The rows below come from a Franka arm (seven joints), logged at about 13 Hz.
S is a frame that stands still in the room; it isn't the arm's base.
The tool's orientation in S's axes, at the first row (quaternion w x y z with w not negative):
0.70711 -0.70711 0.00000 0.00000
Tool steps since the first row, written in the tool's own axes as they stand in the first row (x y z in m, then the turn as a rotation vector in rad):
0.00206 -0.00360 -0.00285 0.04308 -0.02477 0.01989
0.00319 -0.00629 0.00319 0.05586 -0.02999 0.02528
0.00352 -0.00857 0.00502 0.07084 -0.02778 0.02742
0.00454 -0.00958 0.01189 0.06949 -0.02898 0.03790
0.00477 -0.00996 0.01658 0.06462 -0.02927 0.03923
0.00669 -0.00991 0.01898 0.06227 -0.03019 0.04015
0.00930 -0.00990 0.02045 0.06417 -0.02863 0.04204
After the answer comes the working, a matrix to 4 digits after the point.
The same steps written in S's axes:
0.00206 -0.00285 0.00360 0.04308 0.01989 0.02477
0.00319 0.00319 0.00629 0.05586 0.02528 0.02999
0.00352 0.00502 0.00857 0.07084 0.02742 0.02778
0.00454 0.01189 0.00958 0.06949 0.03790 0.02898
0.00477 0.01658 0.00996 0.06462 0.03923 0.02927
0.00669 0.01898 0.00991 0.06227 0.04015 0.03019
0.00930 0.02045 0.00990 0.06417 0.04204 0.02863

The tool's axes in the first row as the columns of a matrix, in S's axes (rounded; the answer above uses it unrounded):
1.0000 0.0000 0.0000
0.0000 0.0000 1.0000
0.0000 -1.0000 0.0000

